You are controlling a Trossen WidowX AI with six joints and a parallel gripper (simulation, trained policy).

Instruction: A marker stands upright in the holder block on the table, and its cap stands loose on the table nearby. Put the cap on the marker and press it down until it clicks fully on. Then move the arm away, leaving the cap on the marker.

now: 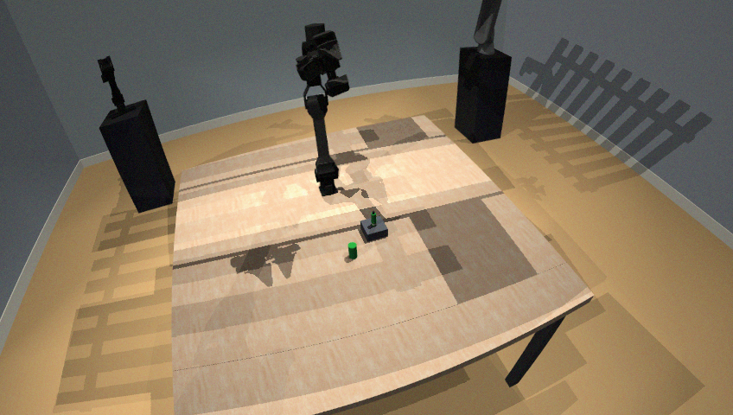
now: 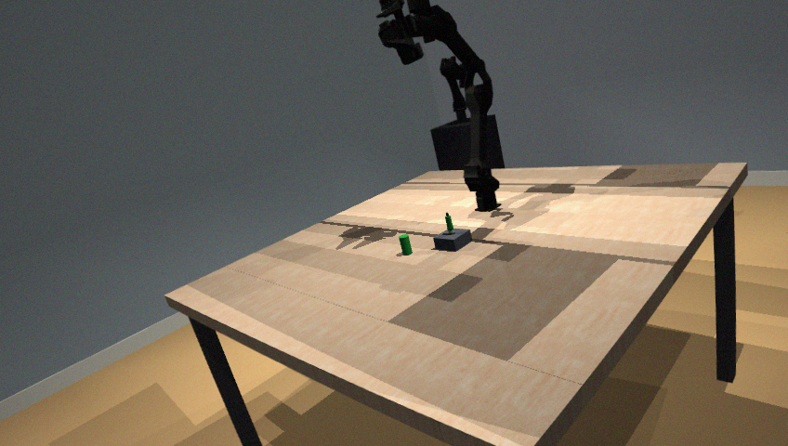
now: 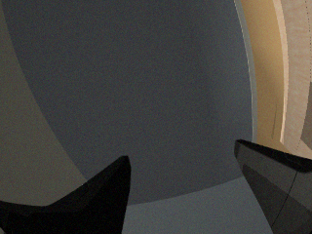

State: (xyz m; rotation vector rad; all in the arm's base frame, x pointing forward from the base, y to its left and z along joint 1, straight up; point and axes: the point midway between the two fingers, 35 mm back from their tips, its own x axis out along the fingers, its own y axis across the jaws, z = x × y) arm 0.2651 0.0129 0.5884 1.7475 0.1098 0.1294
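The green cap is 560 mm below my gripper tip, 70 mm ahead of it and 30 mm to the right of it. From my gripper tip the other things lie so: holder block: 570 mm below, 70 mm to the left, 10 mm behind.
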